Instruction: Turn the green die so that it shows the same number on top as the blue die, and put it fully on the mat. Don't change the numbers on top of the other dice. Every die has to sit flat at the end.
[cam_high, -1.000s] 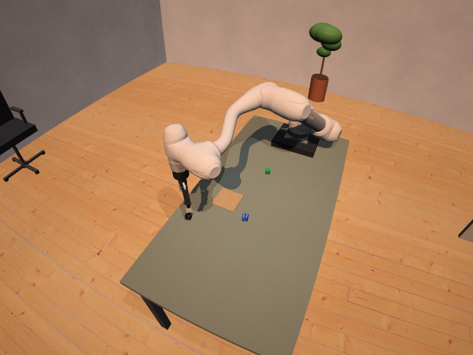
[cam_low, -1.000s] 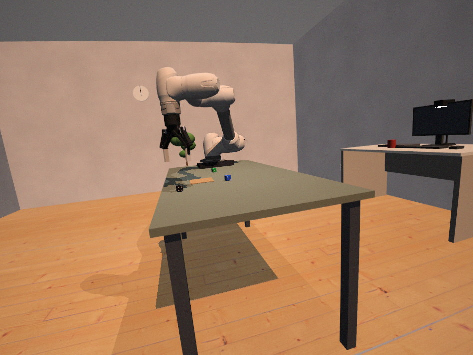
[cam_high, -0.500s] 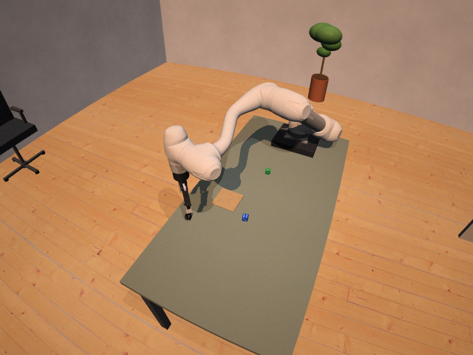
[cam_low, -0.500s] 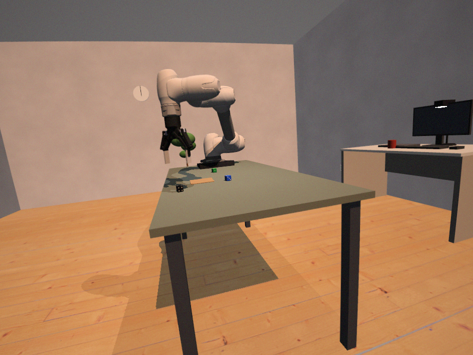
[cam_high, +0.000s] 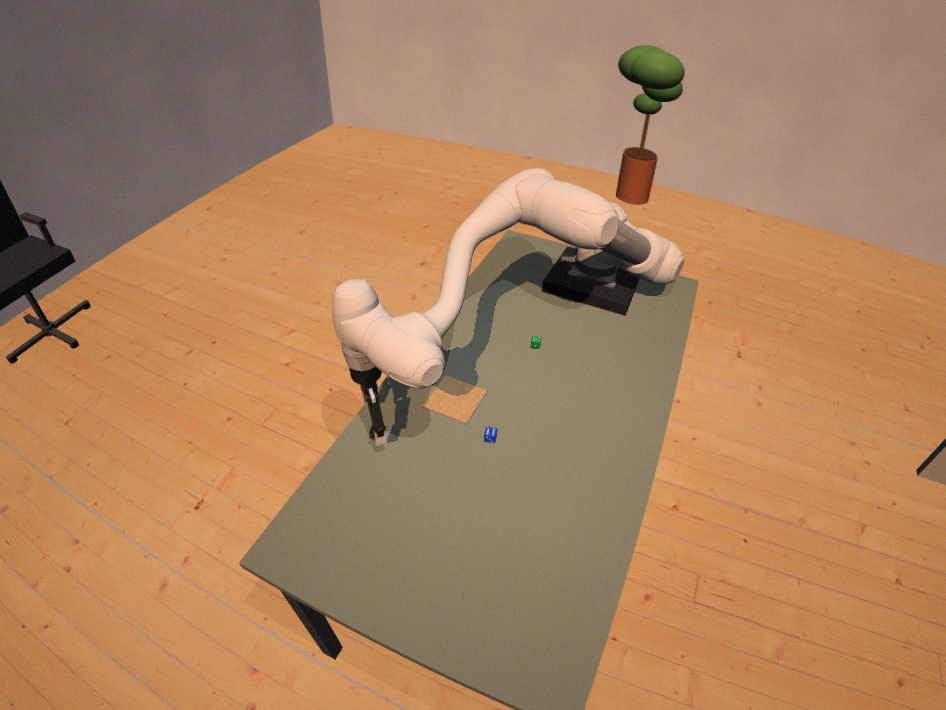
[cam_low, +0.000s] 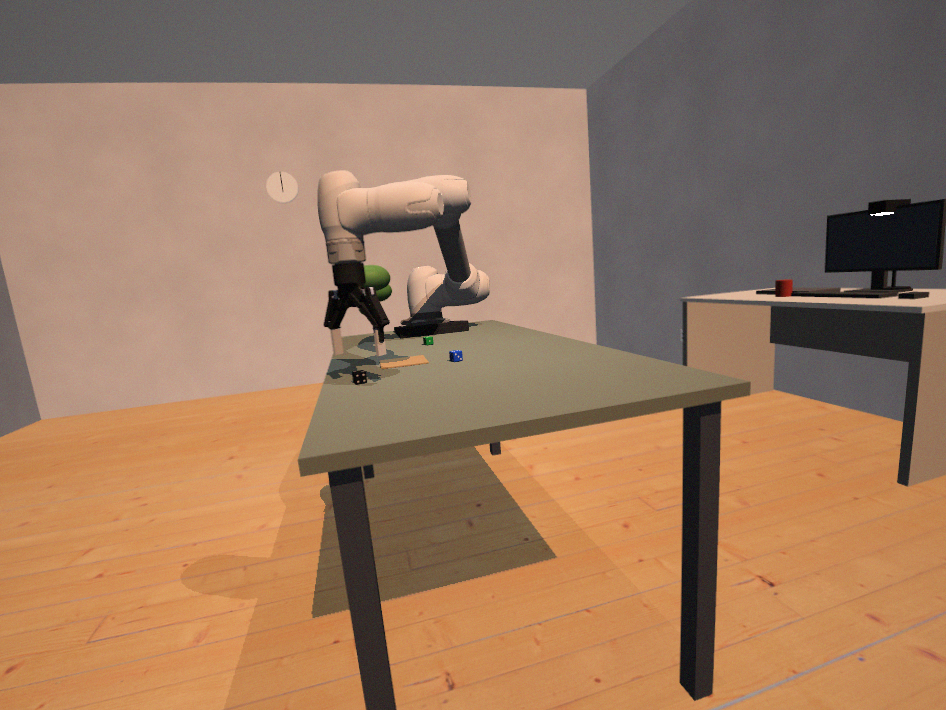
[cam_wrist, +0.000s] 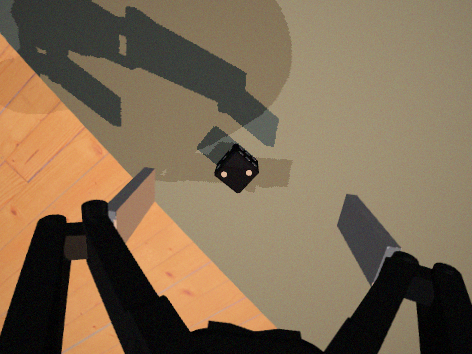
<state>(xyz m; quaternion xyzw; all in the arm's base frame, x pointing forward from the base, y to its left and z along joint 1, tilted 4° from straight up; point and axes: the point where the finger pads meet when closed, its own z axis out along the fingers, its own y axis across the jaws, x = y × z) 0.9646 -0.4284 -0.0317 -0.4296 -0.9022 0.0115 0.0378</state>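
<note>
The blue die is 110 mm behind my hand, 290 mm to the left of it and 70 mm below it. Round my hand: green die 520 mm behind, 310 mm to the left, 70 mm below; black die 10 mm behind, 10 mm to the right, 70 mm below; tan mat 210 mm behind, 150 mm to the left, 80 mm below.
</note>
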